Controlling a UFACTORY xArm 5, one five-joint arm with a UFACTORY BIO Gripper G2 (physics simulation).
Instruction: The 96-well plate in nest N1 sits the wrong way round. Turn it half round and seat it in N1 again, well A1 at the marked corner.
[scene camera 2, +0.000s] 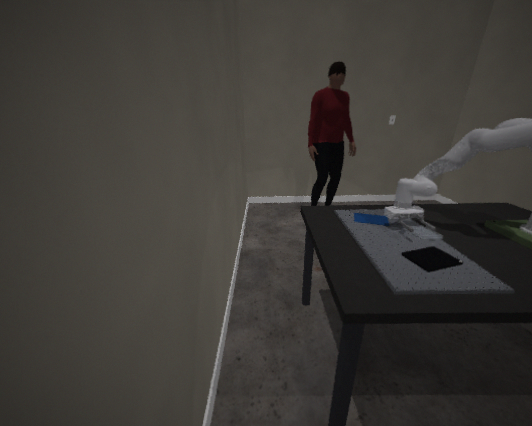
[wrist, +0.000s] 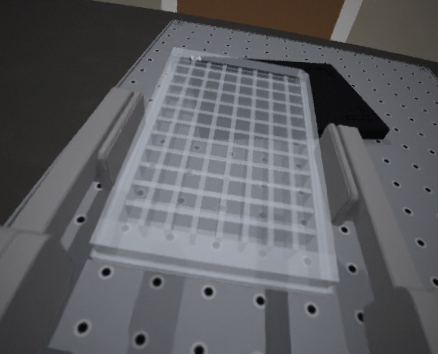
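The clear 96-well plate (scene camera 2: 428, 233) (wrist: 215, 200) is between the two finger pads of my gripper (scene camera 2: 417, 229) (wrist: 232, 165), which is shut on its long sides. It is over the grey perforated board, away from the nest; its exact height is hard to tell. A small pale mark shows at its far left corner in the wrist view. The black nest (scene camera 2: 431, 258) (wrist: 345, 100) holds no plate. It lies nearer the camera than the gripper in the scene view, and beyond the plate to the right in the wrist view. A tiny pale spot shows at its right corner in the scene view.
A blue flat block (scene camera 2: 370, 219) lies on the perforated board (scene camera 2: 390, 255) (wrist: 412, 195), close beside the gripper body. A green base (scene camera 2: 505, 231) is at the right on the dark table (scene camera 2: 330, 257). A person in red (scene camera 2: 332, 117) stands behind the table.
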